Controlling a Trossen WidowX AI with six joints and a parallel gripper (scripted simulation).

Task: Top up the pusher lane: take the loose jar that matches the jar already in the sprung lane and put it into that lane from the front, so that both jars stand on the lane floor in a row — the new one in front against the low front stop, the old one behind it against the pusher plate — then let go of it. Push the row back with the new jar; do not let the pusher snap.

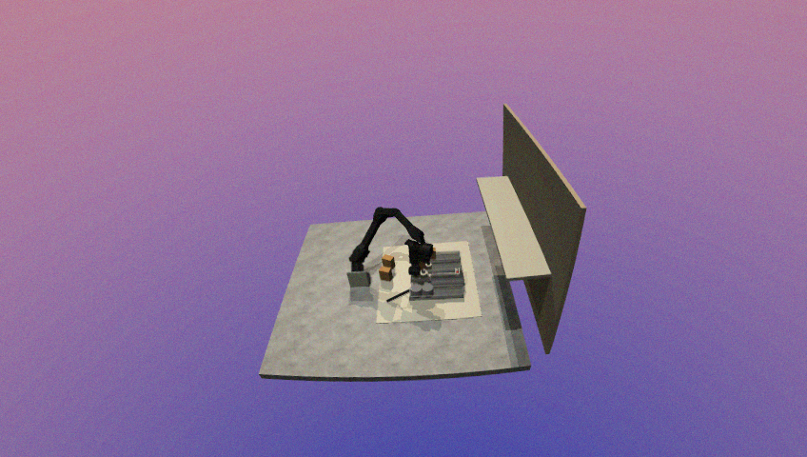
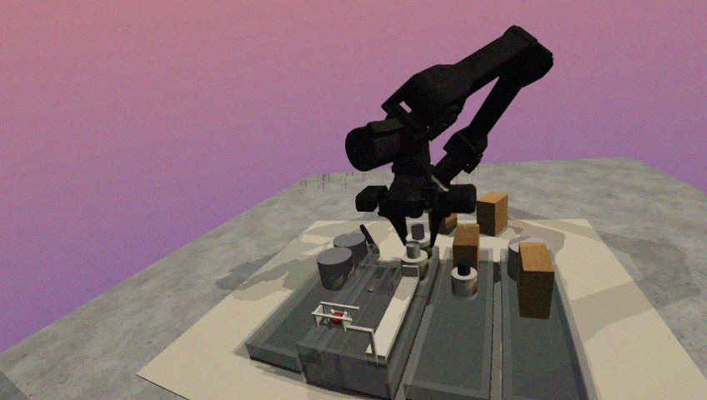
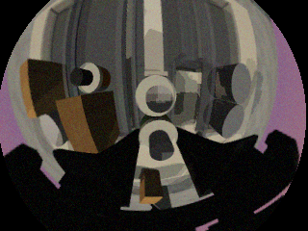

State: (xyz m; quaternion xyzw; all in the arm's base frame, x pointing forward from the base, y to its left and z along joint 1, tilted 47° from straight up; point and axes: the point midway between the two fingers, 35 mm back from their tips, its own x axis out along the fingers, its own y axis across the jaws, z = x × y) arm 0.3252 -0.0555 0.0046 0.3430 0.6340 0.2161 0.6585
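The grey rack is 140 mm ahead of my gripper tip, 40 mm to the right of it and 20 mm below it. Round my gripper tip: pusher bar (150 mm ahead, 50 mm to the right, 10 mm above); black stick (120 mm to the right, 110 mm behind, 40 mm below); shelf (500 mm ahead, 320 mm above, 50 mm to the right).
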